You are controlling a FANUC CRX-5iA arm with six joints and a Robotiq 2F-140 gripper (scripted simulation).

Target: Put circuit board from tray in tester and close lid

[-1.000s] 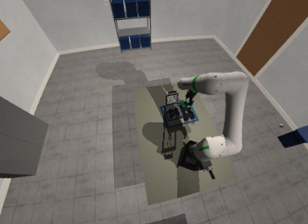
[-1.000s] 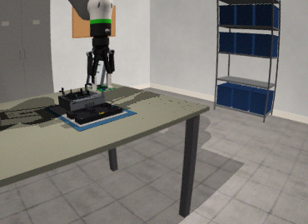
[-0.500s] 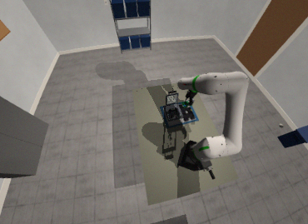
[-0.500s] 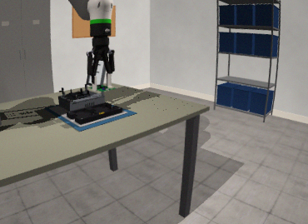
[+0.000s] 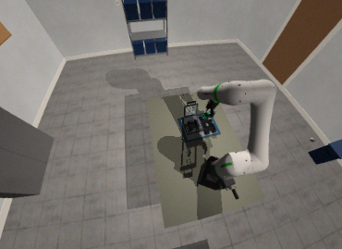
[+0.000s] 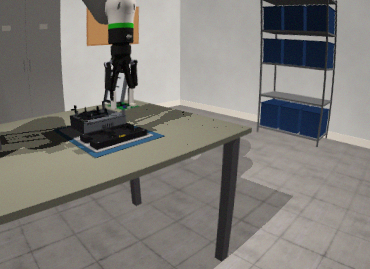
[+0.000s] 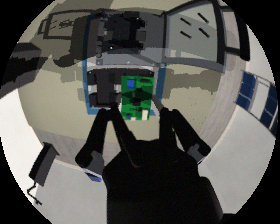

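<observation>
Right now the green circuit board is 20 mm below my hand. From my hand the other things lie so: tester lid (90 mm ahead, 170 mm to the left, 40 mm above); tester plate (30 mm behind, 180 mm to the left, 70 mm below).
</observation>
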